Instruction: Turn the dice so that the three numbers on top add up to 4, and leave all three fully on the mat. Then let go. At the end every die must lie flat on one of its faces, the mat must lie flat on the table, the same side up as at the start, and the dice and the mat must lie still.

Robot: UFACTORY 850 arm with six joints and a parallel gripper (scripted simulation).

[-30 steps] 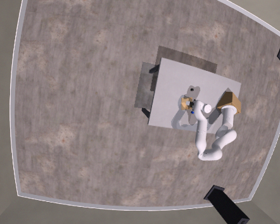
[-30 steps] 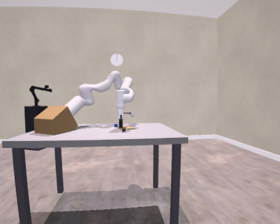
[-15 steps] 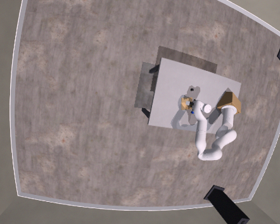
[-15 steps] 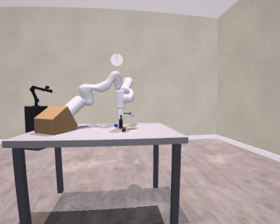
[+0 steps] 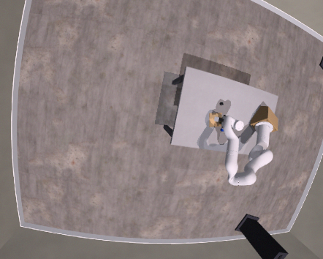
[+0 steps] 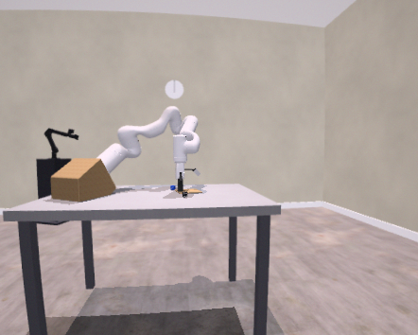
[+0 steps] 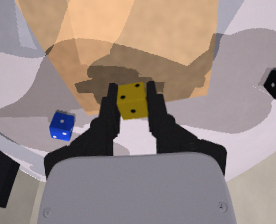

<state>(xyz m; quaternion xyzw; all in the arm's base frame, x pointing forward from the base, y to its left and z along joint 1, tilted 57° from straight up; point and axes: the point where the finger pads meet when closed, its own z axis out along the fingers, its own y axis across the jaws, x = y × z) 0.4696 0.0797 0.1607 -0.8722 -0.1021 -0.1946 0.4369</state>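
Right now the yellow die is 1 cm below my hand. Also, from my hand: tan mat (4 cm ahead, 2 cm to the left, 2 cm below); black die (15 cm to the right, 7 cm ahead, 1 cm below); blue die (7 cm to the left, 7 cm behind, 1 cm below).
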